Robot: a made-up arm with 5 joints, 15 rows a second.
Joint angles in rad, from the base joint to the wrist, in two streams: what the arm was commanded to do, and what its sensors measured. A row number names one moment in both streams.
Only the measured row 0 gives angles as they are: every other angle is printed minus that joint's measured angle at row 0.
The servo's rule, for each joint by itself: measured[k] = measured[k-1] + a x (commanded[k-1-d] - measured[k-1]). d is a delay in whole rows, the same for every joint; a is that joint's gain. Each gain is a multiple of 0.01, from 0.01 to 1. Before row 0 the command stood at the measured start. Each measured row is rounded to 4 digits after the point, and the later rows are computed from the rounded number. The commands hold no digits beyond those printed.
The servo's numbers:
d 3
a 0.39 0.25 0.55 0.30 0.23
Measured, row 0:
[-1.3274, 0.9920, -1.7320, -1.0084, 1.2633]
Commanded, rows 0 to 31:
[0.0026, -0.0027, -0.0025, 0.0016, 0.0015]
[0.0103, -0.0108, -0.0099, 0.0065, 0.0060]
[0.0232, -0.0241, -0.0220, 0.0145, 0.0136]
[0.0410, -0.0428, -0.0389, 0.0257, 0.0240]
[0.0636, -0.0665, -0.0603, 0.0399, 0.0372]
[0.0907, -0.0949, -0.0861, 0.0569, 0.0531]
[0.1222, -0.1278, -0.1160, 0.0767, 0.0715]
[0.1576, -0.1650, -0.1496, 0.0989, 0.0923]
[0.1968, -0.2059, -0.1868, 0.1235, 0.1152]
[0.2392, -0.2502, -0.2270, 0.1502, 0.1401]
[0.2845, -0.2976, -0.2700, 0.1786, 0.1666]
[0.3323, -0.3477, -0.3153, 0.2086, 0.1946]
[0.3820, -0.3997, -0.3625, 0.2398, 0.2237]
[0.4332, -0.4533, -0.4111, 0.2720, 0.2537]
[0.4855, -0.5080, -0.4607, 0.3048, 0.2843]
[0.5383, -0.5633, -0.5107, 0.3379, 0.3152]
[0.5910, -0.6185, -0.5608, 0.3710, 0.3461]
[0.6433, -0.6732, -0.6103, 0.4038, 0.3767]
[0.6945, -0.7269, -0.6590, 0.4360, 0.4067]
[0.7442, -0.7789, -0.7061, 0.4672, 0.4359]
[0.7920, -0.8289, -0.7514, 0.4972, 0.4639]
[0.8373, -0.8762, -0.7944, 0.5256, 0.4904]
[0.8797, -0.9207, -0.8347, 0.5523, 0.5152]
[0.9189, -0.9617, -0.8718, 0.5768, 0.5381]
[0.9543, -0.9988, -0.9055, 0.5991, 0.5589]
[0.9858, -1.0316, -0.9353, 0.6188, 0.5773]
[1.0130, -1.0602, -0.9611, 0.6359, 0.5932]
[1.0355, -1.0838, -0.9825, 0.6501, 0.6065]
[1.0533, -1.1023, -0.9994, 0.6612, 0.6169]
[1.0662, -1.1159, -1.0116, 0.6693, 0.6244]
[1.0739, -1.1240, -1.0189, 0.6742, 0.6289]
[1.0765, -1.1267, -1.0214, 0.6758, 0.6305]
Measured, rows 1 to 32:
[0.0000, 0.0000, 0.0000, 0.0000, 0.0000]
[0.0000, 0.0000, 0.0000, 0.0000, 0.0000]
[0.0000, 0.0000, 0.0000, 0.0000, 0.0000]
[0.0010, -0.0007, -0.0014, 0.0005, 0.0003]
[0.0046, -0.0032, -0.0061, 0.0023, 0.0016]
[0.0119, -0.0084, -0.0148, 0.0060, 0.0044]
[0.0232, -0.0170, -0.0281, 0.0119, 0.0089]
[0.0390, -0.0294, -0.0458, 0.0203, 0.0154]
[0.0592, -0.0458, -0.0680, 0.0313, 0.0241]
[0.0838, -0.0663, -0.0944, 0.0449, 0.0350]
[0.1126, -0.0910, -0.1248, 0.0611, 0.0482]
[0.1454, -0.1197, -0.1589, 0.0798, 0.0636]
[0.1820, -0.1523, -0.1964, 0.1009, 0.0812]
[0.2220, -0.1886, -0.2369, 0.1242, 0.1008]
[0.2650, -0.2284, -0.2800, 0.1495, 0.1224]
[0.3106, -0.2712, -0.3254, 0.1766, 0.1457]
[0.3584, -0.3167, -0.3725, 0.2052, 0.1705]
[0.4080, -0.3645, -0.4210, 0.2351, 0.1967]
[0.4588, -0.4142, -0.4703, 0.2659, 0.2240]
[0.5104, -0.4653, -0.5201, 0.2974, 0.2521]
[0.5622, -0.5173, -0.5697, 0.3293, 0.2808]
[0.6138, -0.5697, -0.6188, 0.3613, 0.3098]
[0.6647, -0.6220, -0.6668, 0.3931, 0.3388]
[0.7143, -0.6737, -0.7133, 0.4243, 0.3676]
[0.7623, -0.7243, -0.7579, 0.4547, 0.3958]
[0.8081, -0.7734, -0.8001, 0.4840, 0.4233]
[0.8513, -0.8205, -0.8395, 0.5118, 0.4497]
[0.8915, -0.8651, -0.8758, 0.5380, 0.4748]
[0.9283, -0.9067, -0.9085, 0.5622, 0.4984]
[0.9613, -0.9451, -0.9374, 0.5843, 0.5202]
[0.9902, -0.9798, -0.9622, 0.6040, 0.5400]
[1.0148, -1.0104, -0.9827, 0.6212, 0.5577]

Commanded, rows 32 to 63:
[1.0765, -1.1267, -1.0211, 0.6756, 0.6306]
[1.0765, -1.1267, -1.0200, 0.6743, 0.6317]
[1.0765, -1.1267, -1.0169, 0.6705, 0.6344]
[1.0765, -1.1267, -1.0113, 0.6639, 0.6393]
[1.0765, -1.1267, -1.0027, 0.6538, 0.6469]
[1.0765, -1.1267, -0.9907, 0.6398, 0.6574]
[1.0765, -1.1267, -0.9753, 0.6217, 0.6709]
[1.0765, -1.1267, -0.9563, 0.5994, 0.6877]
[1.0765, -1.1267, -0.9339, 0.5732, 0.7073]
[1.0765, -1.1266, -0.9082, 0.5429, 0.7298]
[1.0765, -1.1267, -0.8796, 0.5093, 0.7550]
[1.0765, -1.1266, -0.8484, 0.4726, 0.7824]
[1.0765, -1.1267, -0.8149, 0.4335, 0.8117]
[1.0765, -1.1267, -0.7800, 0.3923, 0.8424]
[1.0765, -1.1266, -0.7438, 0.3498, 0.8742]
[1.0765, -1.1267, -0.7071, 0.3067, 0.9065]
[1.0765, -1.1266, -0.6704, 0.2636, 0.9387]
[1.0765, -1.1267, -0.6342, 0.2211, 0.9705]
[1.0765, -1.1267, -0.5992, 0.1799, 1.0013]
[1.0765, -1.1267, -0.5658, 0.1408, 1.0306]
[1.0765, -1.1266, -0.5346, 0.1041, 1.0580]
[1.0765, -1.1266, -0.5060, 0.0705, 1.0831]
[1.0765, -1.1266, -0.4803, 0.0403, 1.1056]
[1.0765, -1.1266, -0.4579, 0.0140, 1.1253]
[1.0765, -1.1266, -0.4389, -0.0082, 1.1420]
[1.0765, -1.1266, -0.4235, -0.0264, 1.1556]
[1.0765, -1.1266, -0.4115, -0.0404, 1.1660]
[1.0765, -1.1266, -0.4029, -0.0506, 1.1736]
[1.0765, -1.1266, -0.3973, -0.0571, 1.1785]
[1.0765, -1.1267, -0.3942, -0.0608, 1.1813]
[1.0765, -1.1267, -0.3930, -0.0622, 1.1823]
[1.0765, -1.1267, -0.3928, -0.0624, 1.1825]
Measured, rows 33 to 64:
[1.0348, -1.0368, -0.9986, 0.6356, 0.5730]
[1.0500, -1.0586, -1.0098, 0.6472, 0.5859]
[1.0603, -1.0756, -1.0162, 0.6558, 0.5962]
[1.0666, -1.0884, -1.0189, 0.6617, 0.6041]
[1.0705, -1.0980, -1.0195, 0.6655, 0.6104]
[1.0728, -1.1052, -1.0181, 0.6670, 0.6159]
[1.0742, -1.1106, -1.0144, 0.6661, 0.6213]
[1.0751, -1.1146, -1.0080, 0.6624, 0.6272]
[1.0756, -1.1176, -0.9985, 0.6556, 0.6341]
[1.0760, -1.1199, -0.9857, 0.6454, 0.6426]
[1.0762, -1.1216, -0.9695, 0.6316, 0.6530]
[1.0763, -1.1229, -0.9499, 0.6141, 0.6655]
[1.0764, -1.1238, -0.9270, 0.5927, 0.6803]
[1.0764, -1.1245, -0.9009, 0.5677, 0.6975]
[1.0764, -1.1250, -0.8720, 0.5392, 0.7170]
[1.0764, -1.1254, -0.8406, 0.5075, 0.7388]
[1.0764, -1.1257, -0.8073, 0.4729, 0.7626]
[1.0764, -1.1259, -0.7724, 0.4360, 0.7883]
[1.0764, -1.1261, -0.7365, 0.3972, 0.8155]
[1.0764, -1.1262, -0.7001, 0.3571, 0.8438]
[1.0764, -1.1263, -0.6639, 0.3163, 0.8729]
[1.0764, -1.1264, -0.6283, 0.2754, 0.9024]
[1.0764, -1.1265, -0.5939, 0.2350, 0.9319]
[1.0764, -1.1265, -0.5613, 0.1957, 0.9609]
[1.0764, -1.1265, -0.5309, 0.1581, 0.9890]
[1.0764, -1.1265, -0.5031, 0.1228, 1.0158]
[1.0764, -1.1265, -0.4782, 0.0902, 1.0410]
[1.0764, -1.1265, -0.4566, 0.0607, 1.0642]
[1.0764, -1.1265, -0.4384, 0.0346, 1.0852]
[1.0764, -1.1265, -0.4236, 0.0121, 1.1038]
[1.0764, -1.1265, -0.4122, -0.0067, 1.1199]
[1.0764, -1.1265, -0.4040, -0.0218, 1.1334]

